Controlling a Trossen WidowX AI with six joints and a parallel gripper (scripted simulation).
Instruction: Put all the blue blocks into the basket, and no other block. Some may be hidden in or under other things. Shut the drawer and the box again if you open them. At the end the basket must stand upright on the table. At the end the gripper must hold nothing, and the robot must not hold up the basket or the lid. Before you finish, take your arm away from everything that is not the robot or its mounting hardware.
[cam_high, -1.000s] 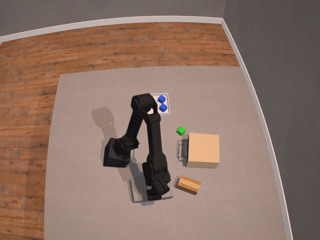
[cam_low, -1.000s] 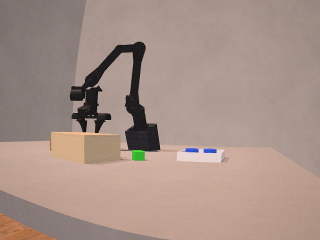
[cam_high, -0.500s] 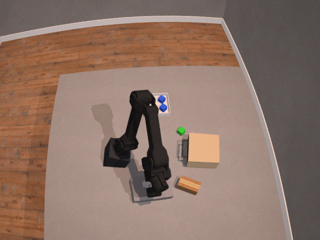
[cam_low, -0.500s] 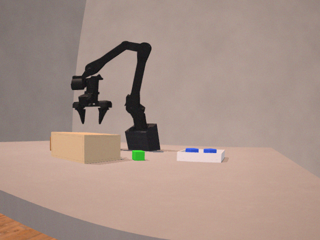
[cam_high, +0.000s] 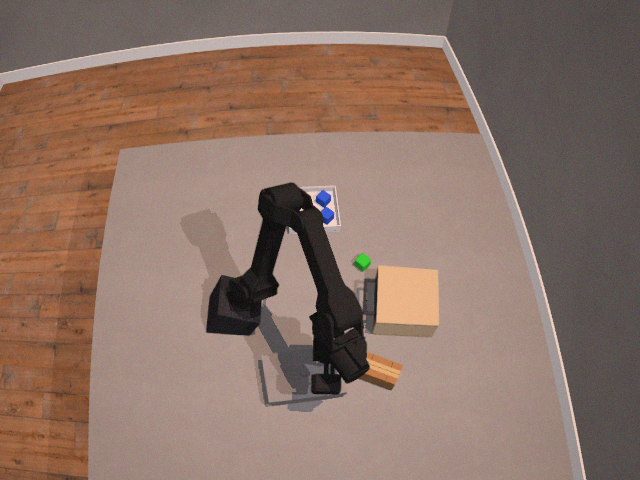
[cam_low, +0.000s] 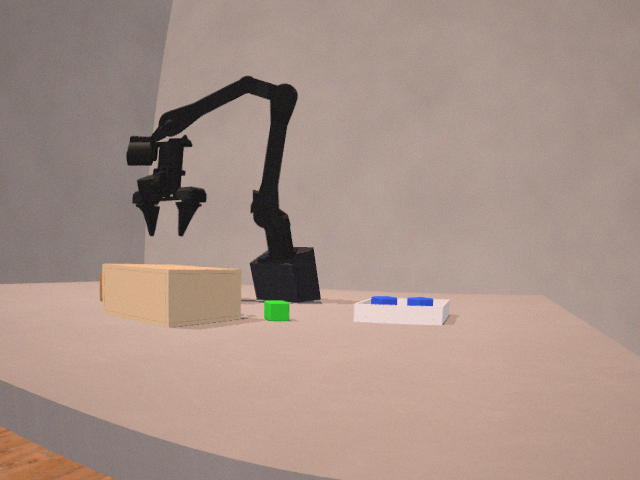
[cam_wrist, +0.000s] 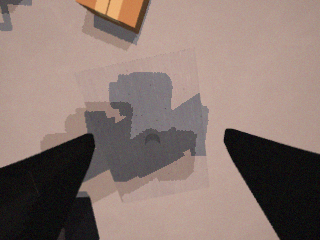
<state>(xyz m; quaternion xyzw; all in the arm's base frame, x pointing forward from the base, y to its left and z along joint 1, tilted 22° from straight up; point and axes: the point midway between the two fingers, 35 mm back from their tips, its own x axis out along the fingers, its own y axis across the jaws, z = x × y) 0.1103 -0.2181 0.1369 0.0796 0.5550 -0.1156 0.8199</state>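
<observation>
The red block is 16 cm ahead of my hand, 3 cm to the right of it and 16 cm below it. From my hand the other things lie so: grey box (4 cm behind, 2 cm to the left, 16 cm below); tan drawer cabinet (28 cm ahead, 14 cm to the left, 13 cm below); knobbed lid (4 cm behind, 2 cm to the left, 12 cm below).
</observation>
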